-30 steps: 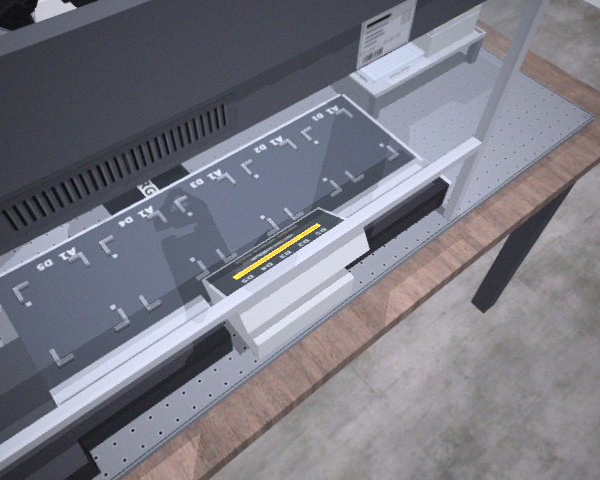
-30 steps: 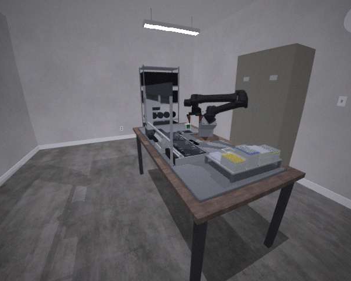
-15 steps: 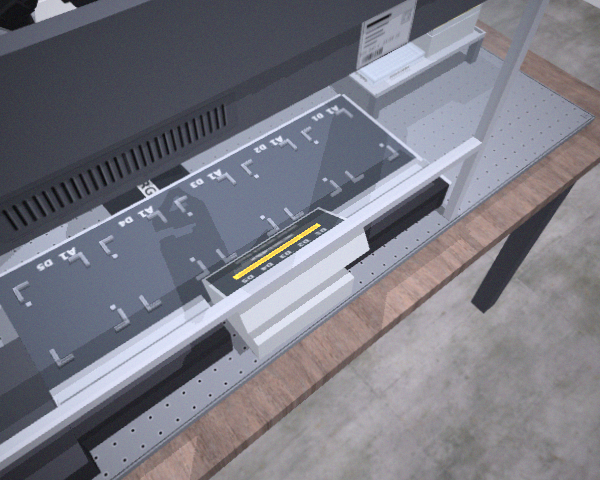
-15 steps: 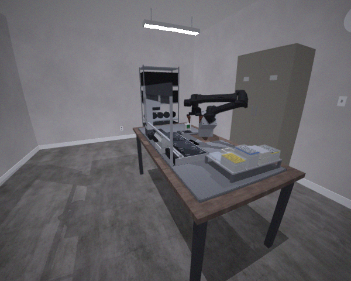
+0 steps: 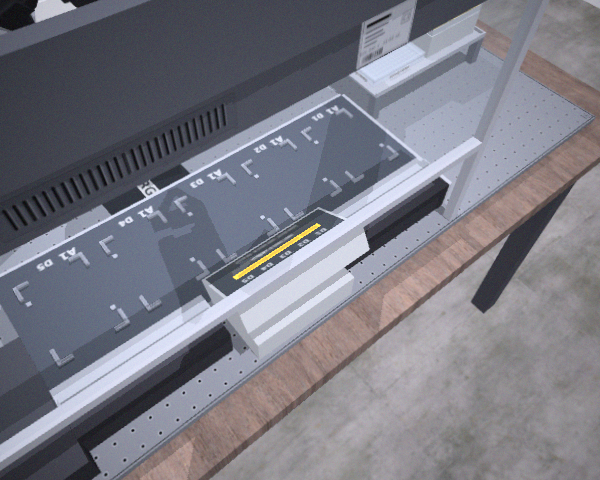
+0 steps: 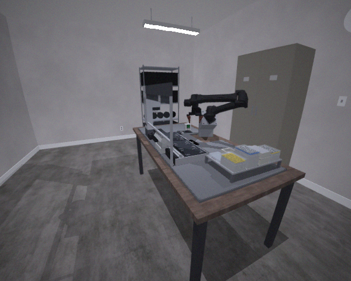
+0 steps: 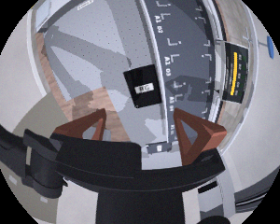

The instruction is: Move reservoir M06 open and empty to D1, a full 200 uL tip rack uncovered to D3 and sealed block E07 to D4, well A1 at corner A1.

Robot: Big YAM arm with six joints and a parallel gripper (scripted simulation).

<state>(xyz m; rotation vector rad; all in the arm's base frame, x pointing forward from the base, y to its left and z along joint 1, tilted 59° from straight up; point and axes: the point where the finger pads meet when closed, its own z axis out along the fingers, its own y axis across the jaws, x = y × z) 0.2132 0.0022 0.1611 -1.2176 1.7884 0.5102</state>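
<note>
Now: the white one-well reservoir 43 cm to the left of my hand, 15 cm below it and 10 cm behind it. Round my hand: clear flat plate (44 cm to the left, 15 cm below, 1 cm ahead); then green ready key (42 cm to the right, 14 cm below, 12 cm behind); then dark gantry (35 cm ahead, 29 cm above, 1 cm to the right).
</note>
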